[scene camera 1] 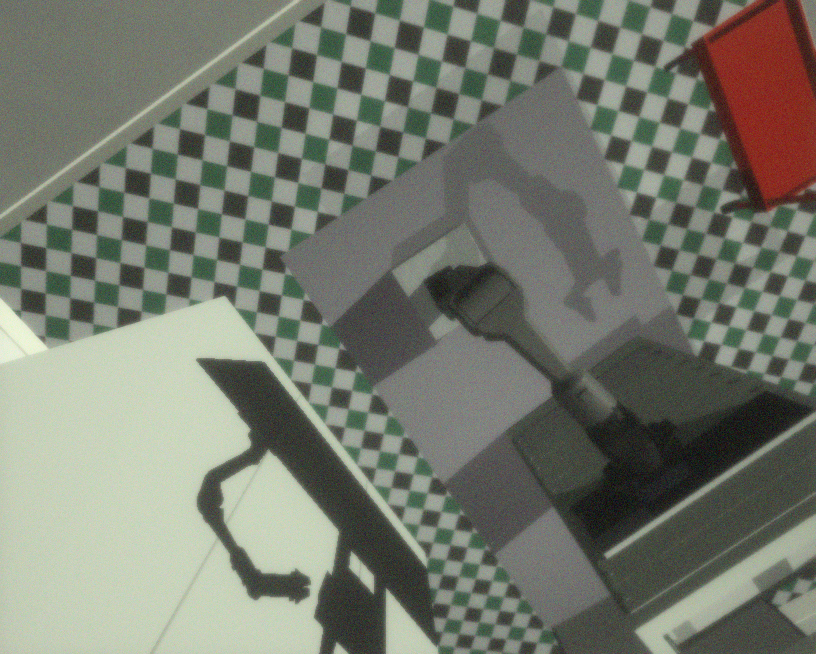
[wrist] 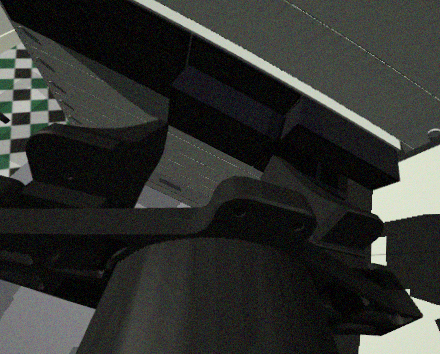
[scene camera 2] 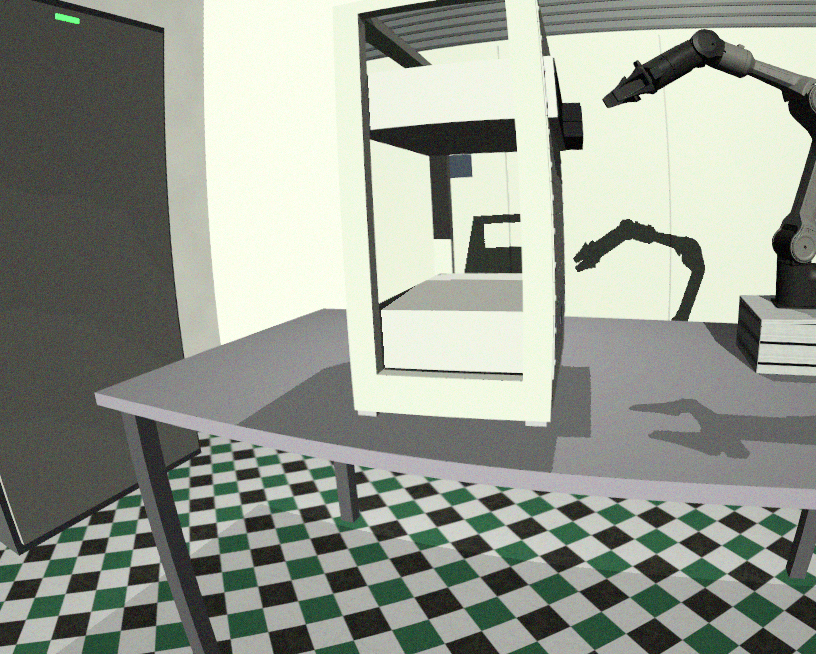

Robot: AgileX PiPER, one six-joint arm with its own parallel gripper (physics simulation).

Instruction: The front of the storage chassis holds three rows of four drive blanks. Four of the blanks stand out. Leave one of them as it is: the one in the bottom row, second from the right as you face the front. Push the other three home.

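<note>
The storage chassis (scene camera 2: 442, 95) is a white box high in the rack, and its front faces the arm. Dark drive blanks (scene camera 2: 572, 126) stand out from that front. In the wrist view, one protruding dark block (wrist: 225, 102) and another dark block (wrist: 345, 137) show below a pale edge. The front is in deep shadow, so rows and columns cannot be told. My gripper (scene camera 2: 610, 100) (wrist: 218, 152) is open, with nothing between its fingers. It hangs in front of the chassis, a short gap from the blanks in scene camera 2, tilted downward. In scene camera 1 its fingertips are lost in shadow.
The white rack (scene camera 2: 535, 272) stands on the grey table (scene camera 2: 292, 446) and holds a lower white box (scene camera 2: 449, 340). Grey panels (wrist: 215, 155) cover the rack front below the blanks. The arm's base stands on a block (scene camera 2: 783, 333). A red chair (scene camera 1: 769, 102) stands beyond the table.
</note>
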